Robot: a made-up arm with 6 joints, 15 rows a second.
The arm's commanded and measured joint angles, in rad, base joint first. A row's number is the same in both.
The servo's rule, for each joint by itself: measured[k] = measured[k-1] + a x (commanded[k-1-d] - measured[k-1]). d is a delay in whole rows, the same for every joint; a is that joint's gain. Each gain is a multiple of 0.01, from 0.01 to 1. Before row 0 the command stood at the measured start. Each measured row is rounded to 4 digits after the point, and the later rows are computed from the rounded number. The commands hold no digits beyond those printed.
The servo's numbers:
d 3
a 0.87 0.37 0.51 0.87 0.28 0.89
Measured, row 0: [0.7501 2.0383 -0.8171 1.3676 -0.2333 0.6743]
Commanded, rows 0 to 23: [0.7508 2.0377 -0.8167 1.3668 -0.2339 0.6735]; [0.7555 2.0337 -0.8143 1.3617 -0.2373 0.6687]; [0.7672 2.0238 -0.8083 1.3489 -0.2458 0.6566]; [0.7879 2.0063 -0.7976 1.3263 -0.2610 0.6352]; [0.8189 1.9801 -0.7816 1.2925 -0.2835 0.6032]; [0.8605 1.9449 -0.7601 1.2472 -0.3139 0.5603]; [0.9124 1.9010 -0.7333 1.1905 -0.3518 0.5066]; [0.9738 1.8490 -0.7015 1.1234 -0.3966 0.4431]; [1.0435 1.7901 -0.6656 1.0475 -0.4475 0.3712]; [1.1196 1.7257 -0.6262 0.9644 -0.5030 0.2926]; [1.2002 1.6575 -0.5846 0.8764 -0.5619 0.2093]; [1.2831 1.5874 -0.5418 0.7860 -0.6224 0.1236]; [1.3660 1.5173 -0.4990 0.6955 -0.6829 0.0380]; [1.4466 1.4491 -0.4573 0.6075 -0.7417 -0.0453]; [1.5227 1.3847 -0.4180 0.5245 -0.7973 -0.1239]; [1.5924 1.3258 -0.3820 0.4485 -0.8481 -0.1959]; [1.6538 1.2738 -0.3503 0.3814 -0.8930 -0.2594]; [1.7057 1.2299 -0.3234 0.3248 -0.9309 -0.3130]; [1.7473 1.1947 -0.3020 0.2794 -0.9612 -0.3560]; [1.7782 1.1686 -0.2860 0.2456 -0.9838 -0.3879]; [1.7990 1.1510 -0.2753 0.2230 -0.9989 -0.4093]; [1.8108 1.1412 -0.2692 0.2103 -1.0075 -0.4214]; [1.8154 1.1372 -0.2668 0.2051 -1.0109 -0.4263]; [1.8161 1.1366 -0.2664 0.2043 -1.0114 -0.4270]
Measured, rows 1 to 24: [0.7501 2.0383 -0.8171 1.3676 -0.2333 0.6743]; [0.7501 2.0383 -0.8171 1.3676 -0.2333 0.6743]; [0.7501 2.0383 -0.8171 1.3676 -0.2333 0.6743]; [0.7507 2.0381 -0.8169 1.3669 -0.2335 0.6736]; [0.7549 2.0365 -0.8156 1.3624 -0.2346 0.6692]; [0.7656 2.0318 -0.8119 1.3507 -0.2377 0.6580]; [0.7850 2.0224 -0.8046 1.3295 -0.2442 0.6377]; [0.8145 2.0067 -0.7929 1.2973 -0.2552 0.6070]; [0.8545 1.9838 -0.7762 1.2537 -0.2716 0.5654]; [0.9049 1.9532 -0.7543 1.1987 -0.2941 0.5131]; [0.9648 1.9146 -0.7274 1.1332 -0.3228 0.4508]; [1.0333 1.8685 -0.6959 1.0586 -0.3577 0.3800]; [1.1084 1.8157 -0.6604 0.9766 -0.3984 0.3022]; [1.1883 1.7572 -0.6217 0.8894 -0.4442 0.2195]; [1.2708 1.6944 -0.5810 0.7994 -0.4941 0.1341]; [1.3536 1.6289 -0.5392 0.7090 -0.5470 0.0486]; [1.4345 1.5624 -0.4974 0.6207 -0.6015 -0.0350]; [1.5112 1.4967 -0.4569 0.5370 -0.6563 -0.1141]; [1.5818 1.4335 -0.4187 0.4600 -0.7100 -0.1869]; [1.6444 1.3744 -0.3838 0.3916 -0.7612 -0.2514]; [1.6977 1.3209 -0.3530 0.3335 -0.8087 -0.3062]; [1.7409 1.2742 -0.3270 0.2864 -0.8514 -0.3505]; [1.7734 1.2351 -0.3061 0.2509 -0.8885 -0.3838]; [1.7957 1.2040 -0.2904 0.2266 -0.9194 -0.4065]
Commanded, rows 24 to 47: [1.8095 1.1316 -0.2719 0.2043 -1.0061 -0.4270]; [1.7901 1.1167 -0.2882 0.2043 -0.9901 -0.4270]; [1.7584 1.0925 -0.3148 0.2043 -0.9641 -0.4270]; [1.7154 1.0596 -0.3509 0.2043 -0.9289 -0.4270]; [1.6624 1.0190 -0.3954 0.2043 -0.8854 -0.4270]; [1.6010 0.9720 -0.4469 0.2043 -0.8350 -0.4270]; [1.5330 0.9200 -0.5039 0.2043 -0.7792 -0.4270]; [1.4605 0.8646 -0.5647 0.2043 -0.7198 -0.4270]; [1.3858 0.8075 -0.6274 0.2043 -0.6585 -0.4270]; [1.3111 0.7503 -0.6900 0.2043 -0.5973 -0.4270]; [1.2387 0.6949 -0.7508 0.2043 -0.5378 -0.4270]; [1.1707 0.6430 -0.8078 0.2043 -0.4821 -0.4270]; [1.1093 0.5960 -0.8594 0.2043 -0.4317 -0.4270]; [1.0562 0.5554 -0.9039 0.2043 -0.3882 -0.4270]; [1.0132 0.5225 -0.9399 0.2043 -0.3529 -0.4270]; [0.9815 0.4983 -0.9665 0.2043 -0.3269 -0.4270]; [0.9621 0.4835 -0.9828 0.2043 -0.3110 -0.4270]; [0.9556 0.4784 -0.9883 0.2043 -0.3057 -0.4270]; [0.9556 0.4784 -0.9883 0.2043 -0.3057 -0.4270]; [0.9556 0.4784 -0.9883 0.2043 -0.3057 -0.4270]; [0.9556 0.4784 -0.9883 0.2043 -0.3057 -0.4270]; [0.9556 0.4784 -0.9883 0.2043 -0.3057 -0.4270]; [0.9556 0.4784 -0.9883 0.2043 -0.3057 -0.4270]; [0.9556 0.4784 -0.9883 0.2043 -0.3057 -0.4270]
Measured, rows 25 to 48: [1.8088 1.1808 -0.2796 0.2124 -0.9441 -0.4198]; [1.8145 1.1647 -0.2731 0.2060 -0.9628 -0.4256]; [1.8159 1.1543 -0.2697 0.2045 -0.9764 -0.4268]; [1.8103 1.1459 -0.2708 0.2043 -0.9847 -0.4270]; [1.7927 1.1351 -0.2797 0.2043 -0.9862 -0.4270]; [1.7629 1.1193 -0.2976 0.2043 -0.9800 -0.4270]; [1.7216 1.0972 -0.3248 0.2043 -0.9657 -0.4270]; [1.6701 1.0683 -0.3608 0.2043 -0.9432 -0.4270]; [1.6100 1.0327 -0.4047 0.2043 -0.9129 -0.4270]; [1.5430 0.9910 -0.4553 0.2043 -0.8755 -0.4270]; [1.4712 0.9442 -0.5111 0.2043 -0.8319 -0.4270]; [1.3969 0.8936 -0.5704 0.2043 -0.7833 -0.4270]; [1.3223 0.8406 -0.6314 0.2043 -0.7312 -0.4270]; [1.2496 0.7867 -0.6923 0.2043 -0.6770 -0.4270]; [1.1810 0.7335 -0.7512 0.2043 -0.6224 -0.4270]; [1.1186 0.6826 -0.8064 0.2043 -0.5690 -0.4270]; [1.0643 0.6355 -0.8561 0.2043 -0.5184 -0.4270]; [1.0198 0.5937 -0.8988 0.2043 -0.4721 -0.4270]; [0.9865 0.5584 -0.9333 0.2043 -0.4314 -0.4270]; [0.9653 0.5307 -0.9585 0.2043 -0.3977 -0.4270]; [0.9569 0.5113 -0.9737 0.2043 -0.3719 -0.4270]; [0.9558 0.4991 -0.9811 0.2043 -0.3534 -0.4270]; [0.9556 0.4914 -0.9848 0.2043 -0.3400 -0.4270]; [0.9556 0.4866 -0.9866 0.2043 -0.3304 -0.4270]
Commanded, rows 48 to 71: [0.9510 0.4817 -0.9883 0.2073 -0.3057 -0.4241]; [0.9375 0.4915 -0.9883 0.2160 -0.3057 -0.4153]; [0.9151 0.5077 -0.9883 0.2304 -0.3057 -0.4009]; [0.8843 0.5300 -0.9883 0.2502 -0.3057 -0.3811]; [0.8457 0.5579 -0.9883 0.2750 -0.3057 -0.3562]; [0.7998 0.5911 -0.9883 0.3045 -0.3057 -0.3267]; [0.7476 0.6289 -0.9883 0.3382 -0.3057 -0.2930]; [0.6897 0.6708 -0.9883 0.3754 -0.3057 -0.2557]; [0.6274 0.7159 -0.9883 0.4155 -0.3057 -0.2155]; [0.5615 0.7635 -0.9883 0.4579 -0.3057 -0.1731]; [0.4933 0.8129 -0.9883 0.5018 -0.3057 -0.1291]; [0.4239 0.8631 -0.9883 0.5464 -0.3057 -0.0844]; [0.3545 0.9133 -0.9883 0.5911 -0.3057 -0.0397]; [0.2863 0.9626 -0.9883 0.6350 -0.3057 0.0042]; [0.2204 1.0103 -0.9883 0.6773 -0.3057 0.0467]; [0.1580 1.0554 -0.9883 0.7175 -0.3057 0.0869]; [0.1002 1.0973 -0.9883 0.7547 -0.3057 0.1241]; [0.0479 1.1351 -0.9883 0.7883 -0.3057 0.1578]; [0.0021 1.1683 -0.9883 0.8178 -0.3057 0.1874]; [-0.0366 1.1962 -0.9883 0.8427 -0.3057 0.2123]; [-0.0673 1.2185 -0.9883 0.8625 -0.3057 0.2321]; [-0.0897 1.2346 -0.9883 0.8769 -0.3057 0.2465]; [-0.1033 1.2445 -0.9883 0.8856 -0.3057 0.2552]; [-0.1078 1.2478 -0.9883 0.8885 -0.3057 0.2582]
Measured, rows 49 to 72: [0.9556 0.4836 -0.9875 0.2043 -0.3235 -0.4270]; [0.9556 0.4817 -0.9879 0.2043 -0.3185 -0.4270]; [0.9556 0.4805 -0.9881 0.2043 -0.3149 -0.4270]; [0.9516 0.4809 -0.9882 0.2069 -0.3123 -0.4244]; [0.9393 0.4848 -0.9883 0.2148 -0.3105 -0.4163]; [0.9182 0.4933 -0.9883 0.2284 -0.3092 -0.4026]; [0.8887 0.5069 -0.9883 0.2474 -0.3082 -0.3835]; [0.8513 0.5258 -0.9883 0.2714 -0.3075 -0.3592]; [0.8065 0.5500 -0.9883 0.3002 -0.3070 -0.3303]; [0.7553 0.5792 -0.9883 0.3333 -0.3066 -0.2971]; [0.6982 0.6131 -0.9883 0.3699 -0.3063 -0.2603]; [0.6366 0.6511 -0.9883 0.4096 -0.3061 -0.2204]; [0.5713 0.6927 -0.9883 0.4516 -0.3060 -0.1783]; [0.5034 0.7372 -0.9883 0.4953 -0.3059 -0.1345]; [0.4342 0.7838 -0.9883 0.5398 -0.3058 -0.0899]; [0.3649 0.8317 -0.9883 0.5844 -0.3058 -0.0452]; [0.2965 0.8801 -0.9883 0.6284 -0.3058 -0.0012]; [0.2303 0.9283 -0.9883 0.6709 -0.3058 0.0414]; [0.1674 0.9753 -0.9883 0.7114 -0.3058 0.0819]; [0.1089 1.0204 -0.9883 0.7491 -0.3058 0.1195]; [0.0558 1.0628 -0.9883 0.7832 -0.3058 0.1536]; [0.0091 1.1018 -0.9883 0.8133 -0.3058 0.1837]; [-0.0307 1.1367 -0.9883 0.8389 -0.3058 0.2092]; [-0.0625 1.1670 -0.9883 0.8594 -0.3058 0.2296]
